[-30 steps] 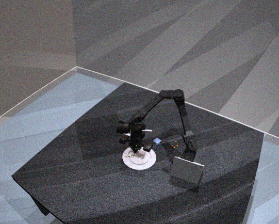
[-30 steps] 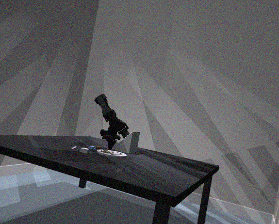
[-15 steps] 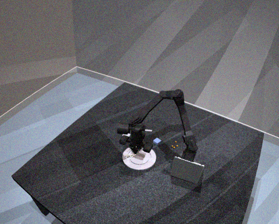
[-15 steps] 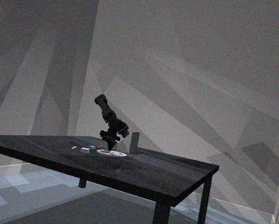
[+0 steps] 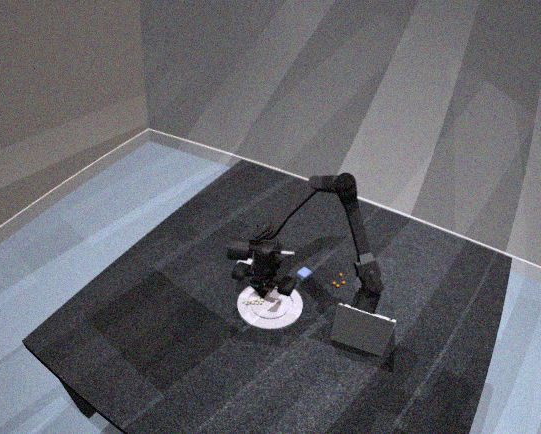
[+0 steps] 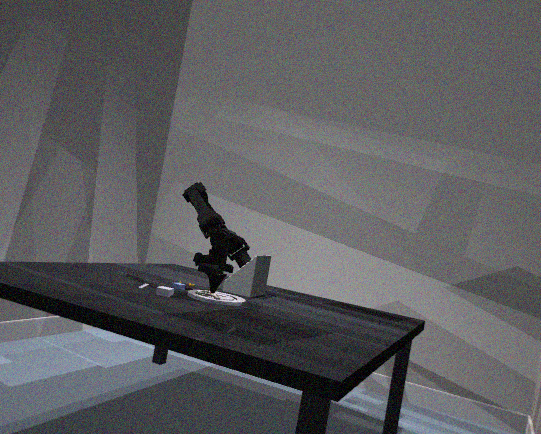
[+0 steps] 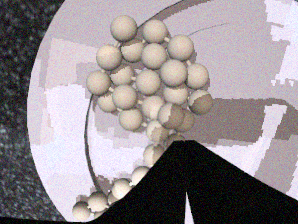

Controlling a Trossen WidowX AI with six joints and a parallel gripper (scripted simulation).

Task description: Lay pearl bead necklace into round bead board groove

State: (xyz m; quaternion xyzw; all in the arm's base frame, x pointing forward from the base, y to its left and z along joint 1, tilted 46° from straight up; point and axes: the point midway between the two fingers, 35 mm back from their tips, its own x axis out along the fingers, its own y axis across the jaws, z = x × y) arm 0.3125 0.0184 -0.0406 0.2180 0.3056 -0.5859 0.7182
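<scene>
The round white bead board lies 30 mm behind my gripper tip and 10 mm below it. From my gripper tip the other things lie so: small white block: 140 mm ahead, 90 mm to the right, 10 mm below; then small blue cube: 170 mm to the right, 50 mm behind, 10 mm below; then thin white stick: 220 mm to the right, 90 mm ahead, 20 mm below.
</scene>
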